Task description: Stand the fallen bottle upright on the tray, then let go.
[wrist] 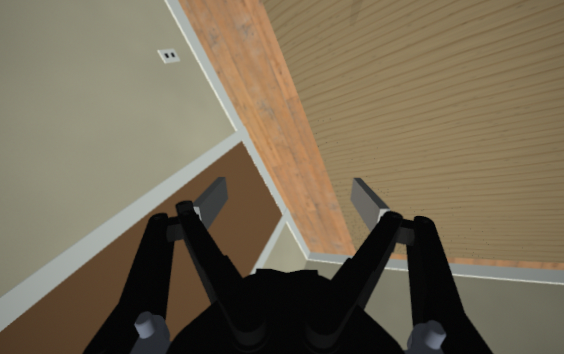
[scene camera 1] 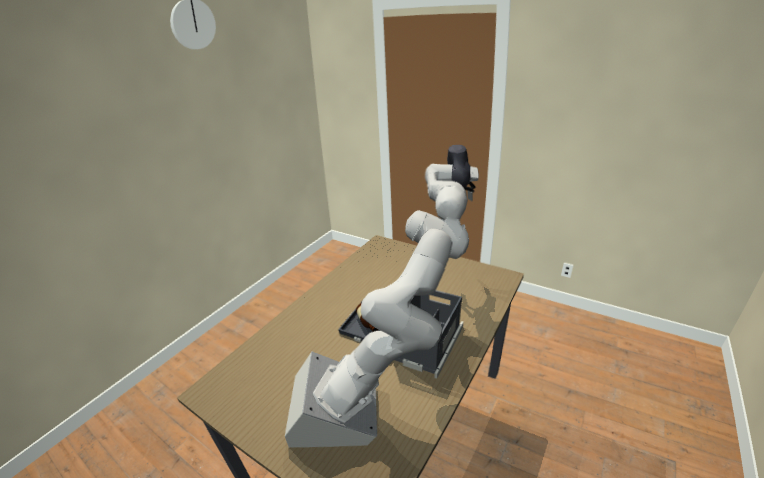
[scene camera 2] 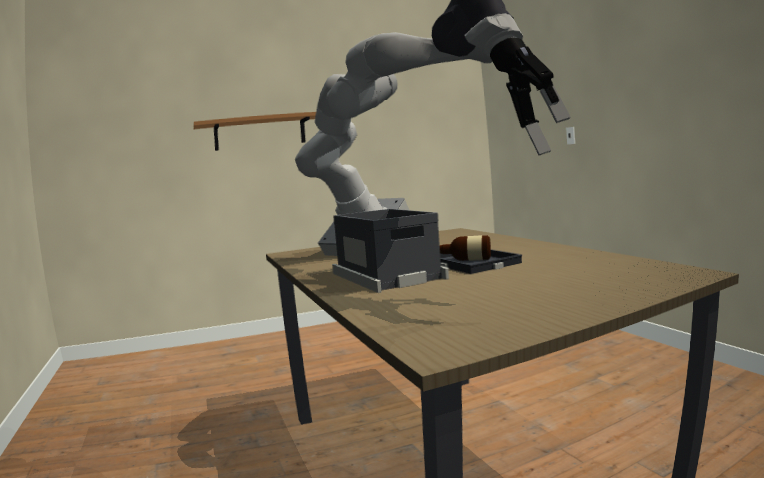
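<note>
A brown bottle [scene camera 2: 460, 248] with a cream label lies on its side on the dark tray [scene camera 2: 511, 260], its neck toward the dark crate. In scene camera 1 a small part of the bottle [scene camera 1: 366, 322] shows behind the arm, on the tray [scene camera 1: 348, 329]. My gripper [scene camera 2: 553, 131] [wrist: 288, 188] is open and empty, high above the table and well away from the bottle. In scene camera 1 the arm hides most of the gripper. The bottle and the tray do not show in the wrist view.
A tall dark open crate [scene camera 2: 408, 253] [scene camera 1: 452, 307] stands beside the tray, within light low brackets [scene camera 2: 412, 278] on the table [scene camera 2: 540, 315] [scene camera 1: 270, 343] [wrist: 440, 100]. The crate's walls rise higher than the lying bottle. The arm's base [scene camera 1: 304, 414] stands at one end of the table.
</note>
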